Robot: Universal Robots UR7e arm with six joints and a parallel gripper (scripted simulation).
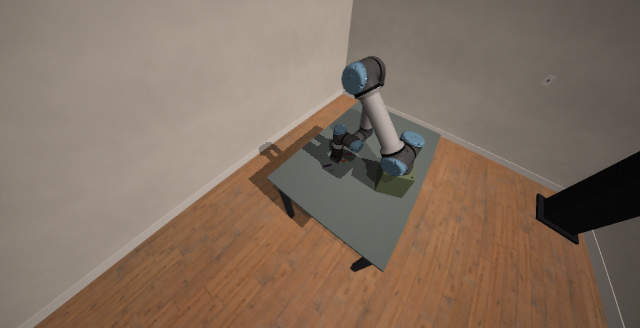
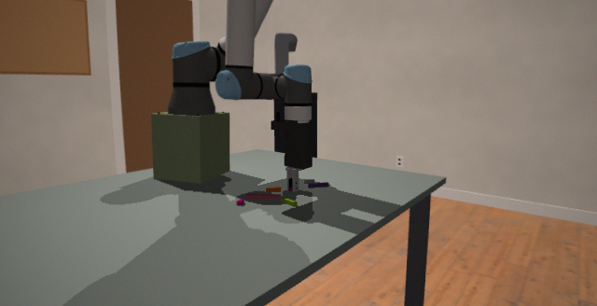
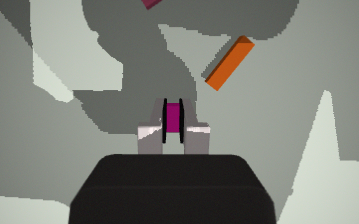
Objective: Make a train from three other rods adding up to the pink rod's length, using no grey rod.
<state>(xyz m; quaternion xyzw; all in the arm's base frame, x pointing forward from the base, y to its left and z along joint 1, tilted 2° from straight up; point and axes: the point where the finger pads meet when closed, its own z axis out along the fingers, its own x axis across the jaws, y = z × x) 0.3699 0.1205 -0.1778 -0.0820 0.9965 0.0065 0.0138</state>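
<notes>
Now: hand 3 cm past the orange rod, 4 cm to the left of it and 1 cm above it. Round my hand: pink rod 10 cm to the right, 1 cm below; grey rod 3 cm behind, 9 cm to the left, 1 cm below; purple rod 2 cm ahead, 8 cm to the left, 1 cm below.
</notes>
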